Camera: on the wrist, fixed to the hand. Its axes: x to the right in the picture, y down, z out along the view.
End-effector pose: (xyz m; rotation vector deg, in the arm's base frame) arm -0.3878 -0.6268 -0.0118 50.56 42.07 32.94
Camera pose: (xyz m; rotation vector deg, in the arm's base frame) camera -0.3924 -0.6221 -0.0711 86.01 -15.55 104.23
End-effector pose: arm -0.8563 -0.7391 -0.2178 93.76 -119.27 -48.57
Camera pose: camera -0.8076 -0.7725 -0.2264 -21.47 -148.07 -14.51
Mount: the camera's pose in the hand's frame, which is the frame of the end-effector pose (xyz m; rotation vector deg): 0.0199 -0.0469 -0.0311 5.60 -9.96 91.17
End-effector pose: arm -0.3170 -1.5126 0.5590 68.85 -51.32 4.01
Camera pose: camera -0.2633 -1.5137 0.5330 17.72 -104.05 74.19
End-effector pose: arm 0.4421 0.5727 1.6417 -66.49 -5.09 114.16
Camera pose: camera 0.4891 0.6076 1.6300 41.14 -47.46 -135.56
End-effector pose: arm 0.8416 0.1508 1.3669 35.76 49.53 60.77
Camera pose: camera 0.8424 0.1528 1.3072 88.38 5.68 132.01
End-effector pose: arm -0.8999 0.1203 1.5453 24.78 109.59 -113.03
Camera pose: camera -0.9399 0.1515 1.5768 70.08 40.95 -51.58
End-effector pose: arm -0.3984 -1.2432 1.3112 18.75 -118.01 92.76
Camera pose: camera -0.3857 -1.2236 1.3661 60.11 91.24 -92.65
